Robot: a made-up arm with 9 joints. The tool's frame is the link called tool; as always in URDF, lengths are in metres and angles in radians. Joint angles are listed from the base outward.
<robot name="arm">
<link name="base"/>
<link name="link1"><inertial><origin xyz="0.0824 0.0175 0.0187"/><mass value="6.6"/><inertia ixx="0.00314" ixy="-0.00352" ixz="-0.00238" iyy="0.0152" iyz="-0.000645" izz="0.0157"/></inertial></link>
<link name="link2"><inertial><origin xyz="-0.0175 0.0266 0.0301"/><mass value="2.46"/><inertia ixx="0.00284" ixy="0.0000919" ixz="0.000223" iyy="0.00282" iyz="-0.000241" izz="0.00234"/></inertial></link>
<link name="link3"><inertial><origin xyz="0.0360 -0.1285 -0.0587"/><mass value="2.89"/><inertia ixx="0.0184" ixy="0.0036" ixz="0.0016" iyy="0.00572" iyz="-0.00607" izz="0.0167"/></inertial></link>
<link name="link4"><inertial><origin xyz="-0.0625 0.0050 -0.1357"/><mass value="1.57"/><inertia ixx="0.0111" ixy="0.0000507" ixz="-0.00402" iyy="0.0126" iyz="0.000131" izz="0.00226"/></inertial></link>
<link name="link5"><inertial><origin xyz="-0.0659 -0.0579 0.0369"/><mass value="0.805"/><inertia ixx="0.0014" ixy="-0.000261" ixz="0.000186" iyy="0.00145" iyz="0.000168" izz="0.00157"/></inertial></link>
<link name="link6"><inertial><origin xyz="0.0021 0.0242 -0.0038"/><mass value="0.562"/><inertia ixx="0.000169" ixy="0.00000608" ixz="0" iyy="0.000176" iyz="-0.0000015" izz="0.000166"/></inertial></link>
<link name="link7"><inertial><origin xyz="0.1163 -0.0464 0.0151"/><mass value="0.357"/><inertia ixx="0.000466" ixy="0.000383" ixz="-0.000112" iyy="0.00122" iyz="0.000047" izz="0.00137"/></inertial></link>
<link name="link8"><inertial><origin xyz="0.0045 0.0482 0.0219"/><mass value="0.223"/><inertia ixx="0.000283" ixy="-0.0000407" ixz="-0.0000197" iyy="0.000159" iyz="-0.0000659" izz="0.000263"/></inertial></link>
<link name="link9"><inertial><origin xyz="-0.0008 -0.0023 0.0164"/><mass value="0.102"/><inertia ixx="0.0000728" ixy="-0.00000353" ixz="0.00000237" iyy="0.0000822" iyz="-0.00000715" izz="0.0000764"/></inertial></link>
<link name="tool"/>
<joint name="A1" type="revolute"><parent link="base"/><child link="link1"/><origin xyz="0.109 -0.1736 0.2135" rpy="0 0 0"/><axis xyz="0 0 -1"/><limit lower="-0.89" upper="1.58"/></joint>
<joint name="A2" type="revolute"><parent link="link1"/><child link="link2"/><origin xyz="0.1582 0.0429 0.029" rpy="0 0 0"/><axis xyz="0.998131 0.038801 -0.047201"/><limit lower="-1.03" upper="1.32"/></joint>
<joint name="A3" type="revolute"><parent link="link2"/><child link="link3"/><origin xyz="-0.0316 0.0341 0.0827" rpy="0 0 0"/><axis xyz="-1 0 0"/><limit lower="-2.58" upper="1.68"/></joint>
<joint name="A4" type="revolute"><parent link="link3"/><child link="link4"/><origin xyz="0.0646 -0.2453 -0.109" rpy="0 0 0"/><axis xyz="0.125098 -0.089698 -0.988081"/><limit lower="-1.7" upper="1.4"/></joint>
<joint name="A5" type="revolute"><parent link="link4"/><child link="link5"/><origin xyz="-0.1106 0.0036 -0.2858" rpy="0 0 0"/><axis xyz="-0.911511 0.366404 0.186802"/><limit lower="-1.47" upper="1.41"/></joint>
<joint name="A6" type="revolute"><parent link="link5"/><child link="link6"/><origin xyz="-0.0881 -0.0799 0.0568" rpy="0 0 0"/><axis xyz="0.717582 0.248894 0.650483"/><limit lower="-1.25" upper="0.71"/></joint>
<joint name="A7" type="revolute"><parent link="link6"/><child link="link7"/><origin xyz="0.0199 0.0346 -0.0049" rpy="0 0 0"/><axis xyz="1 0 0"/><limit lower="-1.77" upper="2.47"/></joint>
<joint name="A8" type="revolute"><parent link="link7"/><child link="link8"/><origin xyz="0.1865 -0.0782 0.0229" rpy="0 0 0"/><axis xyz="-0.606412 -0.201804 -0.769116"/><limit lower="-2.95" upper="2.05"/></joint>
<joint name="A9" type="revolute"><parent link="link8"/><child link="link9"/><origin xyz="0.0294 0.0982 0.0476" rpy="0 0 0"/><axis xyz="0 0 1"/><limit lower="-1.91" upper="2.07"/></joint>
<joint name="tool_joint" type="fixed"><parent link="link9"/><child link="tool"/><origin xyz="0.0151 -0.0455 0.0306" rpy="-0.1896 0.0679 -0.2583"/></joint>
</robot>
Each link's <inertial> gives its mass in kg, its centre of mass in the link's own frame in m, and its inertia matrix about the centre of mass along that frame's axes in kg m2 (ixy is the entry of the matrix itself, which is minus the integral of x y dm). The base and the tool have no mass. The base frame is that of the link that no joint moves.
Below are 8 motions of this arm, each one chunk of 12 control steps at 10 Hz.
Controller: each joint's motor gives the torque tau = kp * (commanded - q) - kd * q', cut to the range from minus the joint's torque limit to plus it. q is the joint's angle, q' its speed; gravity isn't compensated. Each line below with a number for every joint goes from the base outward.
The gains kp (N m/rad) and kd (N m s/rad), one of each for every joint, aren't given. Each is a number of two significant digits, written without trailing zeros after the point. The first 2 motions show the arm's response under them.
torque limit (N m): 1.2 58 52 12 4.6 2.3 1.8 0.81 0.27
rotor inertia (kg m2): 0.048 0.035 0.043 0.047 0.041 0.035 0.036 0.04 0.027
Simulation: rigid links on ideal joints. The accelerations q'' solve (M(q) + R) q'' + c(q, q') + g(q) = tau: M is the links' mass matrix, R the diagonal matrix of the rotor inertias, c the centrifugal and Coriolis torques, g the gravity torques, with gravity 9.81 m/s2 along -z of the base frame. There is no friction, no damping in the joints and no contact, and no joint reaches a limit. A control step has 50 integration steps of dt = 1/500 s. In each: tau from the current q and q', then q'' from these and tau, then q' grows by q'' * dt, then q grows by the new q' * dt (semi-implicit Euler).
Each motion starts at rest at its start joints. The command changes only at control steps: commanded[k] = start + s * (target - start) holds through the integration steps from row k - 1 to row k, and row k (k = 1, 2, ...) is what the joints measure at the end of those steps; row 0 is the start. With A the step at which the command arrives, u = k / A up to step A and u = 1 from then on. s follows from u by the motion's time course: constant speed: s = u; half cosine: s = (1 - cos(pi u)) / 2; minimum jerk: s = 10 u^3 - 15 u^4 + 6 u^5; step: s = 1 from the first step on.
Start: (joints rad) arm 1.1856 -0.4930 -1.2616 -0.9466 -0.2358 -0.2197 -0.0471 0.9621 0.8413
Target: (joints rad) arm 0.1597 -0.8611 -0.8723 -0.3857 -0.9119 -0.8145 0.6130 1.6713 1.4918
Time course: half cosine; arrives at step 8
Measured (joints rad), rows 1 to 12:
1: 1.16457 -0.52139 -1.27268 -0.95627 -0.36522 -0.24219 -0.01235 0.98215 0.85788
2: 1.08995 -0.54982 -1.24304 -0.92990 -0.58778 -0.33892 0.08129 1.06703 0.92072
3: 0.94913 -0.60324 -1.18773 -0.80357 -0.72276 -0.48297 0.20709 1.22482 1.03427
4: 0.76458 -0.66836 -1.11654 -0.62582 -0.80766 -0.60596 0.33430 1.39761 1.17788
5: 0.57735 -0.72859 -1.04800 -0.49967 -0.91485 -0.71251 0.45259 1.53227 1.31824
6: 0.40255 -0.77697 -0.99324 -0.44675 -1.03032 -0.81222 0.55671 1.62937 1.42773
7: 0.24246 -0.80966 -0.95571 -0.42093 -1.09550 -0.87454 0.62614 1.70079 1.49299
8: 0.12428 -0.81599 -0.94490 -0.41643 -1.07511 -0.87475 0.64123 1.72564 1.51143
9: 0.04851 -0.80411 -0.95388 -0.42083 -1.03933 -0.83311 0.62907 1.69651 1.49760
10: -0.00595 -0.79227 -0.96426 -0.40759 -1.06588 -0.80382 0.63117 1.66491 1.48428
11: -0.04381 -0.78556 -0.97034 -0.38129 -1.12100 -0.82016 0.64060 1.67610 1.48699
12: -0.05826 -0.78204 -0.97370 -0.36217 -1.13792 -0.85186 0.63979 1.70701 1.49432
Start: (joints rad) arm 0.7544 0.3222 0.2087 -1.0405 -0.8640 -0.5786 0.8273 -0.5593 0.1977
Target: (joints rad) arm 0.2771 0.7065 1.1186 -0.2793 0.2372 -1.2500 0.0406 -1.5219 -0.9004
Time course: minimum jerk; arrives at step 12
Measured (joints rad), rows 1 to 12:
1: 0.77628 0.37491 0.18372 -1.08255 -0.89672 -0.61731 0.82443 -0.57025 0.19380
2: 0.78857 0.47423 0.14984 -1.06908 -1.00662 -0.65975 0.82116 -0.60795 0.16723
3: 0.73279 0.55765 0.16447 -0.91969 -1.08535 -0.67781 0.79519 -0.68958 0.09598
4: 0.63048 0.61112 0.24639 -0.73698 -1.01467 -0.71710 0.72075 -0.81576 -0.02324
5: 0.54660 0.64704 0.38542 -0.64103 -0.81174 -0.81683 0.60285 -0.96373 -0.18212
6: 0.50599 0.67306 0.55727 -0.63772 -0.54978 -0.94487 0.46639 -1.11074 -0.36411
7: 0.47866 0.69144 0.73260 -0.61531 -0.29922 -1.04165 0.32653 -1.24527 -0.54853
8: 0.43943 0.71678 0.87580 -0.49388 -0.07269 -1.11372 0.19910 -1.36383 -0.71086
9: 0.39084 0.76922 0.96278 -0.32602 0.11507 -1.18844 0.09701 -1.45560 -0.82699
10: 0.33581 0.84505 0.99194 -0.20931 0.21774 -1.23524 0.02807 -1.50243 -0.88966
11: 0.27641 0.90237 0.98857 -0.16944 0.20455 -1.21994 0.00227 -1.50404 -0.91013
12: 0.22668 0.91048 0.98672 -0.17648 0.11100 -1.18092 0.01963 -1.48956 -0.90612
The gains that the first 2 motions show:
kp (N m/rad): 27 110 150 19 11 9.4 12 7.7 5.2
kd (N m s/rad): 1.6 2.6 5 0.58 0.24 0.25 0.37 0.16 0.19
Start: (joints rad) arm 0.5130 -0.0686 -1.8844 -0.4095 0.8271 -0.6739 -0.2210 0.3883 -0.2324
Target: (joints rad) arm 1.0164 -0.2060 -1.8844 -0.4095 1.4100 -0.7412 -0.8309 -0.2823 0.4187
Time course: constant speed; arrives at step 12
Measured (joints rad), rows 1 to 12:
1: 0.51067 -0.14950 -1.86282 -0.44231 0.80886 -0.66875 -0.26303 0.35074 -0.19614
2: 0.49665 -0.25949 -1.79983 -0.59133 0.72067 -0.67659 -0.32243 0.26831 -0.12082
3: 0.49964 -0.32303 -1.76184 -0.70930 0.64110 -0.70748 -0.36149 0.18483 -0.05109
4: 0.56597 -0.31313 -1.77147 -0.66685 0.70052 -0.72666 -0.40249 0.13243 -0.00236
5: 0.66486 -0.25891 -1.81360 -0.56619 0.87588 -0.71017 -0.46760 0.10027 0.04244
6: 0.75131 -0.22086 -1.84706 -0.50683 1.05893 -0.68341 -0.53916 0.05402 0.09649
7: 0.81555 -0.23681 -1.84648 -0.49914 1.15074 -0.68481 -0.59529 -0.01427 0.15551
8: 0.86182 -0.28743 -1.82313 -0.55571 1.11500 -0.70067 -0.64197 -0.07965 0.21143
9: 0.90105 -0.33498 -1.79989 -0.63475 1.03870 -0.71146 -0.68696 -0.13034 0.26373
10: 0.95024 -0.35629 -1.79167 -0.65949 1.04726 -0.72031 -0.73346 -0.17982 0.31641
11: 1.00786 -0.34911 -1.80196 -0.62571 1.16687 -0.72420 -0.78932 -0.23684 0.37115
12: 1.05499 -0.33197 -1.82083 -0.57997 1.31860 -0.71764 -0.85292 -0.29626 0.42648

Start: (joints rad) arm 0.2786 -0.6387 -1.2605 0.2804 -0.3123 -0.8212 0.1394 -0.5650 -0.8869
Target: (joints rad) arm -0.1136 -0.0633 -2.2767 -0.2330 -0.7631 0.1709 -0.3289 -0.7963 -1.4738
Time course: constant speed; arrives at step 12
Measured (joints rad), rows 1 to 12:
1: 0.29811 -0.63724 -1.34448 0.10161 -0.40484 -0.78706 0.11506 -0.58319 -0.91989
2: 0.29529 -0.60113 -1.42648 -0.10816 -0.61038 -0.67504 0.09225 -0.61372 -0.98745
3: 0.27217 -0.56471 -1.50345 -0.15934 -0.67789 -0.57475 0.07389 -0.64199 -1.04952
4: 0.23653 -0.51647 -1.58389 -0.11916 -0.58681 -0.52054 0.01958 -0.66380 -1.09344
5: 0.18383 -0.46863 -1.66481 -0.11035 -0.54354 -0.44583 -0.04728 -0.67583 -1.13468
6: 0.11664 -0.43433 -1.74030 -0.17349 -0.61572 -0.34630 -0.08304 -0.68941 -1.18380
7: 0.04716 -0.41298 -1.80780 -0.26192 -0.69281 -0.27151 -0.10477 -0.71976 -1.23640
8: -0.01129 -0.39339 -1.87154 -0.32562 -0.68844 -0.21132 -0.14658 -0.75638 -1.28629
9: -0.05238 -0.36658 -1.93848 -0.36482 -0.65785 -0.12642 -0.20216 -0.77713 -1.33383
10: -0.07812 -0.32965 -2.01311 -0.40249 -0.67988 -0.02367 -0.24893 -0.78447 -1.38199
11: -0.09569 -0.28589 -2.09324 -0.44199 -0.73916 0.06727 -0.28613 -0.79980 -1.43139
12: -0.11215 -0.24091 -2.17376 -0.47353 -0.77379 0.14886 -0.32698 -0.82751 -1.48083

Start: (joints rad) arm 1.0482 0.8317 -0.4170 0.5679 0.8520 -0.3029 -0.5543 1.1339 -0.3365
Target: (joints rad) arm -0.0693 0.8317 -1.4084 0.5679 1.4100 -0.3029 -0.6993 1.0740 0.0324
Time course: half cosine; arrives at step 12
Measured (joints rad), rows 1 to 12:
1: 1.04031 0.80308 -0.40371 0.50859 0.82120 -0.29300 -0.54784 1.13668 -0.33241
2: 1.03254 0.76913 -0.41957 0.37167 0.74276 -0.31761 -0.53977 1.14431 -0.31572
3: 1.01754 0.76075 -0.48988 0.29439 0.70715 -0.35950 -0.54609 1.14550 -0.28358
4: 0.98405 0.76415 -0.59779 0.33940 0.79031 -0.35783 -0.56449 1.13519 -0.24123
5: 0.92956 0.77090 -0.72636 0.43169 0.95975 -0.32498 -0.59013 1.12143 -0.19442
6: 0.86051 0.77050 -0.85752 0.49122 1.11609 -0.30327 -0.61843 1.10999 -0.14578
7: 0.78327 0.75864 -0.97807 0.49640 1.18444 -0.30952 -0.63947 1.10171 -0.09719
8: 0.69631 0.74116 -1.08441 0.46938 1.18478 -0.33292 -0.65011 1.09757 -0.05182
9: 0.59364 0.72631 -1.17578 0.44679 1.19378 -0.35182 -0.65795 1.09653 -0.01336
10: 0.47198 0.72062 -1.25015 0.45140 1.24595 -0.35223 -0.66914 1.09403 0.01540
11: 0.33263 0.72476 -1.30262 0.47973 1.30965 -0.33957 -0.68065 1.08794 0.03273
12: 0.17909 0.73101 -1.32443 0.50960 1.34162 -0.32947 -0.68587 1.08242 0.03762

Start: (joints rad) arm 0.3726 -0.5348 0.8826 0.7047 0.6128 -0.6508 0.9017 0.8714 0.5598
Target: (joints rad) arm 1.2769 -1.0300 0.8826 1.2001 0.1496 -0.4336 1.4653 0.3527 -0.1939
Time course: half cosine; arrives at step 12
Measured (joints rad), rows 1 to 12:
1: 0.36611 -0.51572 0.83185 0.76521 0.62937 -0.66064 0.90015 0.85292 0.55104
2: 0.38011 -0.46926 0.77523 0.91535 0.63240 -0.60874 0.92829 0.80710 0.51615
3: 0.43132 -0.48450 0.74966 1.01909 0.55405 -0.49180 0.99662 0.75907 0.44991
4: 0.51646 -0.56434 0.76781 1.02505 0.42674 -0.43919 1.07264 0.71689 0.36343
5: 0.64548 -0.67019 0.80288 1.01548 0.34928 -0.49671 1.13428 0.66077 0.26845
6: 0.80267 -0.76494 0.82624 1.04888 0.33735 -0.56866 1.19055 0.58012 0.16983
7: 0.94787 -0.83088 0.82705 1.11956 0.32689 -0.55871 1.25483 0.49413 0.07068
8: 1.06493 -0.87546 0.81503 1.20246 0.26204 -0.47619 1.32868 0.43146 -0.02243
9: 1.15990 -0.91392 0.80454 1.26603 0.16171 -0.40924 1.39778 0.39309 -0.10139
10: 1.23939 -0.95231 0.80350 1.29537 0.10250 -0.40756 1.44232 0.35904 -0.16010
11: 1.30036 -0.98646 0.81120 1.29757 0.11160 -0.44002 1.45891 0.32751 -0.19519
12: 1.33198 -1.00569 0.82074 1.28618 0.14867 -0.45773 1.45753 0.31738 -0.20490

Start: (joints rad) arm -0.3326 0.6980 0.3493 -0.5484 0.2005 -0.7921 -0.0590 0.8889 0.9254
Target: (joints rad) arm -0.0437 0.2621 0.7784 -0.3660 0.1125 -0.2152 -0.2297 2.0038 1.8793
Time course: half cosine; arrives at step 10
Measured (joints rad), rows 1 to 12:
1: -0.31443 0.75220 0.33069 -0.61339 0.11461 -0.77250 -0.05794 0.90879 0.94106
2: -0.30607 0.79746 0.30437 -0.61654 -0.08391 -0.68734 -0.05598 0.98824 1.00151
3: -0.32981 0.77347 0.32425 -0.49711 -0.20664 -0.58711 -0.05604 1.14467 1.11253
4: -0.34052 0.69736 0.38842 -0.40336 -0.14515 -0.52568 -0.07763 1.33423 1.25969
5: -0.31238 0.59989 0.47544 -0.43393 -0.00924 -0.46867 -0.12307 1.50956 1.42044
6: -0.26140 0.50653 0.56182 -0.50033 0.05668 -0.36605 -0.16580 1.66348 1.57660
7: -0.20622 0.43812 0.62625 -0.47552 0.04317 -0.25053 -0.18668 1.80566 1.71357
8: -0.14234 0.40688 0.65926 -0.37408 0.02362 -0.18812 -0.19598 1.93058 1.81766
9: -0.06235 0.40812 0.66675 -0.28505 0.02266 -0.17025 -0.20691 2.01002 1.88010
10: 0.01668 0.42058 0.66120 -0.25188 0.01195 -0.15560 -0.21026 2.01928 1.89805
11: 0.08492 0.42901 0.65549 -0.26583 -0.00557 -0.14252 -0.20368 1.98221 1.88476
12: 0.13826 0.42716 0.65691 -0.28727 -0.01095 -0.14085 -0.20028 1.96115 1.87189

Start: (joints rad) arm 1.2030 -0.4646 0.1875 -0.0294 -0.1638 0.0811 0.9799 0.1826 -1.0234
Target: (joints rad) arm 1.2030 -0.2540 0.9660 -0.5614 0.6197 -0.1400 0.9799 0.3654 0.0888
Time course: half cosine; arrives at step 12
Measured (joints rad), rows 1 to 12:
1: 1.19882 -0.40645 0.14349 -0.03379 -0.17585 0.07498 0.98188 0.18614 -1.01061
2: 1.19531 -0.29550 0.09923 0.03892 -0.24673 0.10581 1.00889 0.20624 -0.95945
3: 1.20001 -0.23636 0.11784 0.16414 -0.28134 0.14323 1.03589 0.22961 -0.86481
4: 1.20369 -0.23088 0.20922 0.15619 -0.15054 0.11187 1.02825 0.23915 -0.73913
5: 1.21296 -0.24687 0.34181 -0.05570 0.06496 0.04199 1.00593 0.25652 -0.59796
6: 1.23096 -0.26284 0.48374 -0.28485 0.23178 0.00178 0.99074 0.29604 -0.45053
7: 1.23284 -0.26049 0.60485 -0.35911 0.35570 -0.01005 0.98590 0.33112 -0.30277
8: 1.21375 -0.22476 0.68905 -0.32297 0.49295 -0.02658 0.98534 0.34369 -0.16391
9: 1.19035 -0.16572 0.74129 -0.30293 0.62881 -0.04484 0.98362 0.35146 -0.04683
10: 1.17748 -0.11885 0.78064 -0.33304 0.71639 -0.04430 0.98165 0.37203 0.03855
11: 1.18135 -0.10902 0.81931 -0.37643 0.74218 -0.04201 0.98114 0.39243 0.08944
12: 1.19689 -0.13015 0.84997 -0.40694 0.72505 -0.06068 0.98094 0.39171 0.10421

